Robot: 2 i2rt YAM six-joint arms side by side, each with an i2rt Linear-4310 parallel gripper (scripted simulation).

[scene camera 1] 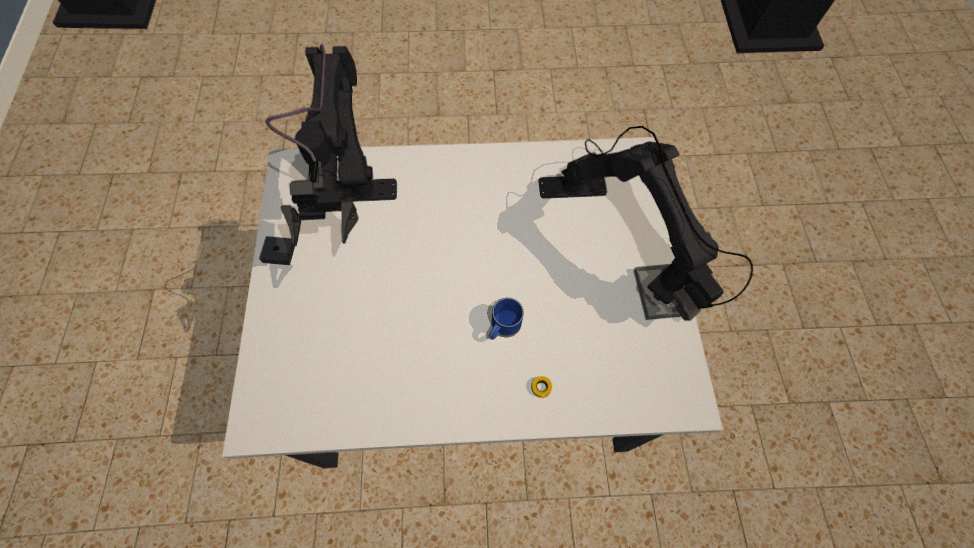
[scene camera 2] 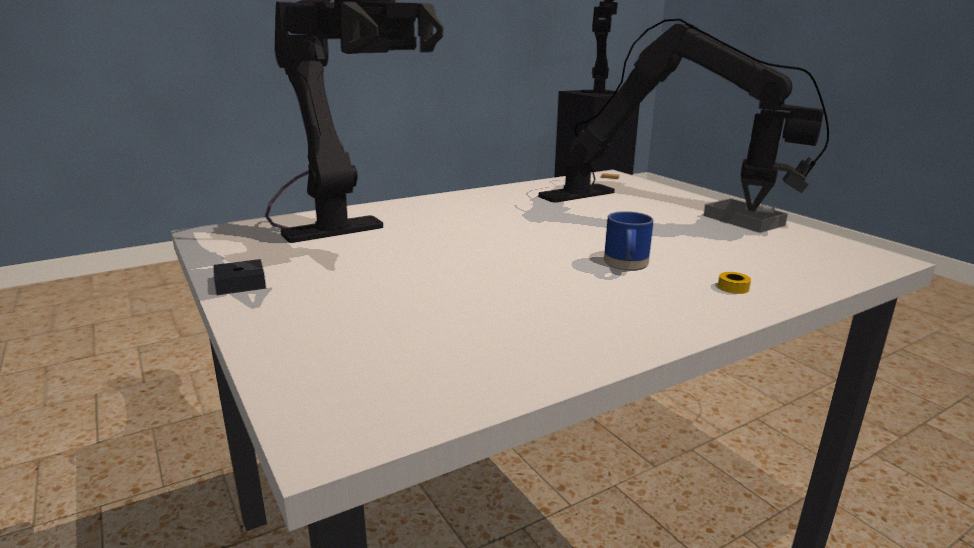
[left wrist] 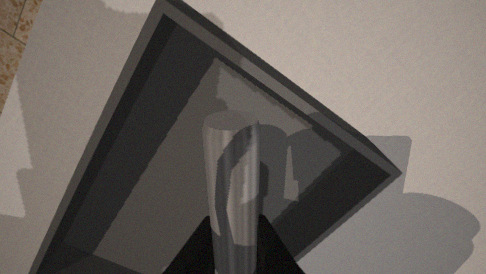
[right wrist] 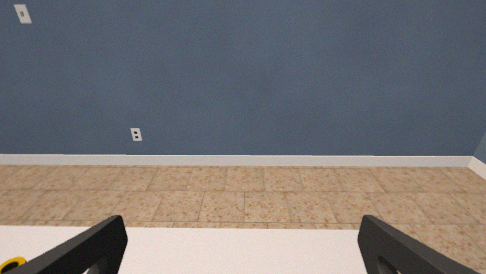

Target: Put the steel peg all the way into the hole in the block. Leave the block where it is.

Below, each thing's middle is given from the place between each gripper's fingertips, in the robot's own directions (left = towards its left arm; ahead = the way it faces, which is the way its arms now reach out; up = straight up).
Scene:
My left gripper (scene camera 2: 751, 210) is now 30 mm above the grey tray (scene camera 2: 731, 211), 20 mm past it and 10 mm to the right of it. The rest, counted from my left hand: dark block (scene camera 2: 235, 277) 1030 mm to the right, 170 mm behind, 20 mm below.
Now: right hand (scene camera 2: 410, 31) 180 mm past the dark block, 230 mm to the left of it and 370 mm above it. Also, from my right hand: grey tray: 30 mm behind, 810 mm to the left, 380 mm below.

